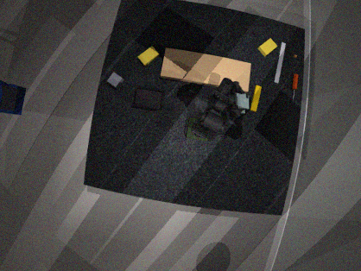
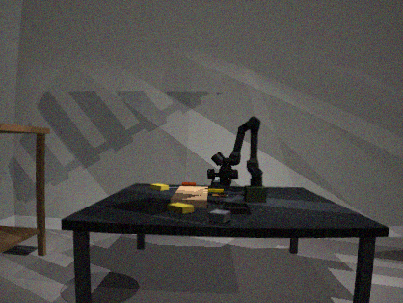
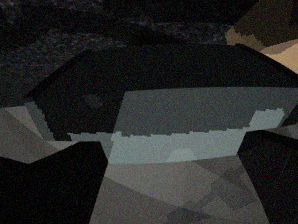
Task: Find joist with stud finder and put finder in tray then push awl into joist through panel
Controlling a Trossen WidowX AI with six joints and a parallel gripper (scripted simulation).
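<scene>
My gripper tip is now 4 cm past the awl, 12 cm to the right of it and 9 cm above it. From my gripper tip the other things lie so: white bar: 37 cm ahead, 19 cm to the right, 10 cm below; then yellow bar: 7 cm ahead, 8 cm to the right, 9 cm below; then dark grey stud finder: 1 cm ahead, 1 cm to the left, 1 cm below.
</scene>
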